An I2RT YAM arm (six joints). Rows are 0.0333 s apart.
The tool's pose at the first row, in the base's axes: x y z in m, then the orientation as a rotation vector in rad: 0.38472, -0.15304, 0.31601, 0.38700, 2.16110, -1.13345
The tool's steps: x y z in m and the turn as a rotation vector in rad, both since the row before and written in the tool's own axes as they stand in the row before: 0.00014, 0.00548, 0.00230, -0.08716, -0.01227, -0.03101; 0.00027, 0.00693, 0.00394, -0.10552, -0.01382, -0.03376; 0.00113, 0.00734, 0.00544, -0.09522, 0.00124, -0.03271; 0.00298, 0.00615, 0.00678, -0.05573, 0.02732, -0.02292; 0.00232, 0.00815, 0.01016, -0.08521, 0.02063, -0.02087; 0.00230, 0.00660, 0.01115, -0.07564, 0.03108, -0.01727; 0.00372, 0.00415, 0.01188, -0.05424, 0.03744, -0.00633
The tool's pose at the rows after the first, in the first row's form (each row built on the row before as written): 0.38847, -0.15173, 0.31159, 0.30795, 2.20407, -1.05152; 0.39335, -0.15025, 0.30546, 0.21660, 2.25008, -0.94829; 0.39821, -0.14880, 0.29778, 0.13839, 2.29975, -0.85551; 0.40162, -0.14855, 0.28878, 0.09998, 2.35247, -0.80479; 0.40754, -0.14807, 0.27696, 0.04800, 2.40727, -0.71546; 0.41319, -0.14838, 0.26508, 0.00742, 2.46499, -0.63520; 0.41716, -0.15047, 0.25275, -0.00979, 2.51847, -0.57559
